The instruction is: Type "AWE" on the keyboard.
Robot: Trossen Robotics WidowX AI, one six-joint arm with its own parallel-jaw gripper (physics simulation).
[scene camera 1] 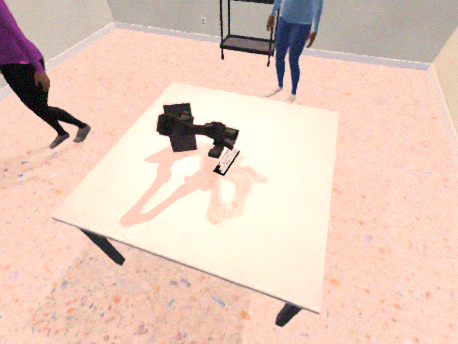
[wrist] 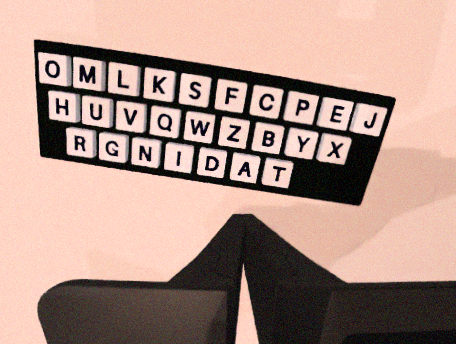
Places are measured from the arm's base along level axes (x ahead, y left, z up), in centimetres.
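Pixels of known places: gripper, fingertip midpoint: [scene camera 1: 220,154] [wrist: 241,223].
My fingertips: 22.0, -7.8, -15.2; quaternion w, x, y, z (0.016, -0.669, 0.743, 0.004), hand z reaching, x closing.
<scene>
Behind a point stands the place of what it marks, as x, y, z.
A black keyboard [scene camera 1: 227,161] {26.0, -7.6, -20.2} [wrist: 327,176] {21.8, -13.4, -20.5} with white letter keys lies on the table, tilted in the wrist view. Its A key [wrist: 244,168] {22.9, -8.2, -20.0} is in the bottom row, beside T. The W key [wrist: 200,127] {25.6, -5.8, -20.0} is in the middle row, between Q and Z. The E key [wrist: 335,114] {25.7, -13.5, -20.0} is in the top row, between P and J. My gripper [wrist: 241,223] {22.0, -7.8, -15.2} is shut and empty, its fingertips meeting. In the wrist view the tips show just below the keyboard's bottom edge, nearest the A key. How high they are over the table is hard to tell.
The keyboard lies on a white table [scene camera 1: 270,225] {55.1, -41.5, -21.8} beside the arm's black base [scene camera 1: 183,141] {-1.2, -3.6, -13.7}. Shadows of the arm fall across the table. A person in blue [scene camera 1: 295,40] and a black shelf cart [scene camera 1: 247,44] stand behind it. Another person [scene camera 1: 22,80] is at the left.
</scene>
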